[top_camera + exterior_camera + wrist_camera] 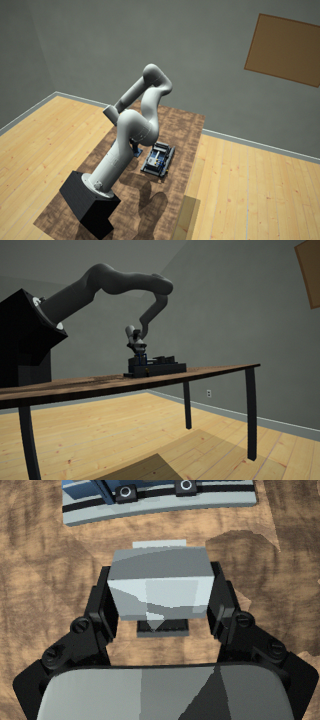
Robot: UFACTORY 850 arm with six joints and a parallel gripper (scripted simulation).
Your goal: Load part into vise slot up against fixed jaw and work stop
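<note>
Right now my hand is 10 mm to the left of the part, 10 mm past it and 10 mm above it. The rest, counted from my hand: work stop (170 mm to the right, 80 mm below, 20 mm behind); then moving jaw (200 mm to the right, 90 mm below, 80 mm behind); then V-block post (110 mm below).
</note>
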